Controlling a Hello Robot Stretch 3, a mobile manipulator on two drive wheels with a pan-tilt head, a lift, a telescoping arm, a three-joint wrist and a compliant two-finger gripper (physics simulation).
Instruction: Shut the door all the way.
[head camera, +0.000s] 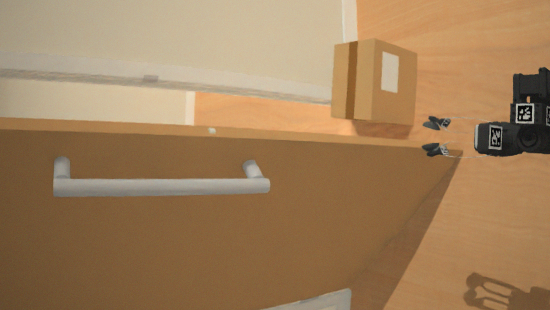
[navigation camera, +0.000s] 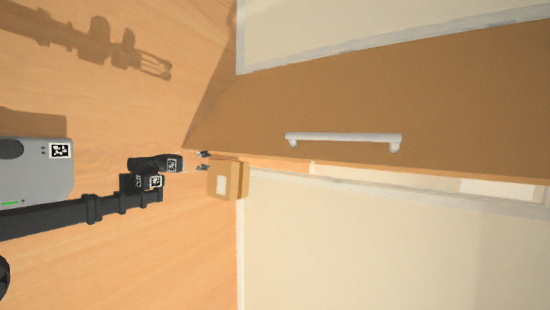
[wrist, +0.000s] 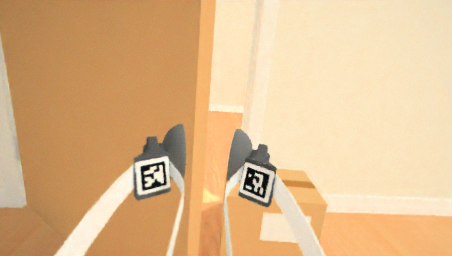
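Pixels of known places: gripper, between the fingertips: (head camera: 423, 136) (navigation camera: 209, 160); robot's base, origin of its link: (navigation camera: 8, 148).
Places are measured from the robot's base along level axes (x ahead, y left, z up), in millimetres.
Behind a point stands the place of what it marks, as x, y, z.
Note:
The brown door (head camera: 200, 240) {282, -956, 939} (navigation camera: 350, 100) {307, -975, 1110} (wrist: 100, 75) stands ajar. A gap shows between its free edge and the white door frame (head camera: 225, 84) {-195, -1337, 708} (navigation camera: 350, 185) {-200, -1337, 1097} (wrist: 260, 65), with floor and a pale wall beyond. The grey bar handle (head camera: 160, 187) {102, -721, 1116} (navigation camera: 345, 137) {101, -721, 1135} is on its broad face; it does not show in the wrist view. My gripper (head camera: 434, 136) {-21, -523, 611} (navigation camera: 203, 160) {-21, -523, 611} (wrist: 208, 145) {-21, -523, 611} is open, its fingertips apart. In the wrist view the door's edge shows between the fingertips, nearer the left one. Whether a finger touches the door I cannot tell.
A cardboard box (head camera: 367, 82) {-228, -1019, 278} (navigation camera: 227, 180) {-234, -990, 246} (wrist: 310, 202) with a white label stands on the floor by the door frame, close to the gripper. A pale wall (head camera: 175, 30) {-383, -1360, 919} (navigation camera: 350, 250) {-697, -1377, 1133} (wrist: 360, 100) runs beyond it. My arm (navigation camera: 50, 215) {-97, -54, 724} and base (navigation camera: 35, 170) {-78, -64, 160} are at the left in the navigation view.

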